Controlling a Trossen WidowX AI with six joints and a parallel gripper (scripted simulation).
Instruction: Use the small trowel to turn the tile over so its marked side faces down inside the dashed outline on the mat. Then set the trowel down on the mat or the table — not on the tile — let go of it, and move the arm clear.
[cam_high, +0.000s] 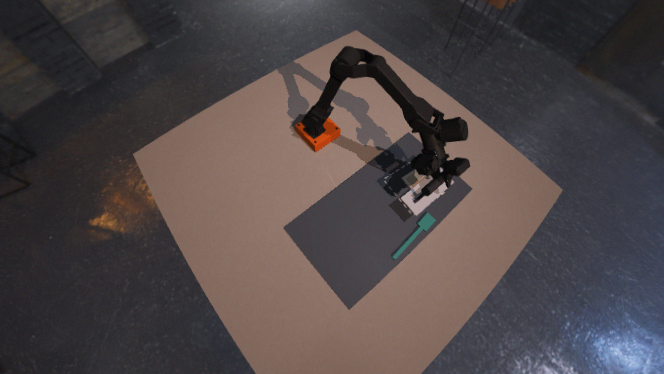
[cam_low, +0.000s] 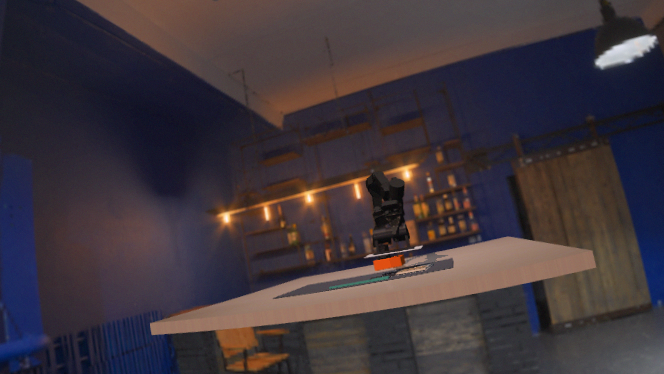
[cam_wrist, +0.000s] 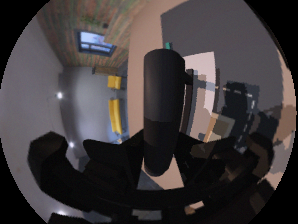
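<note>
Now: gripper tip 4 cm short of the small teal trowel, 13 cm to the left of it and 12 cm above it. The rest, counted from my gripper tip: square tile (7 cm behind, 4 cm to the left, 12 cm below); dark grey mat (10 cm behind, 14 cm to the right, 15 cm below).
</note>
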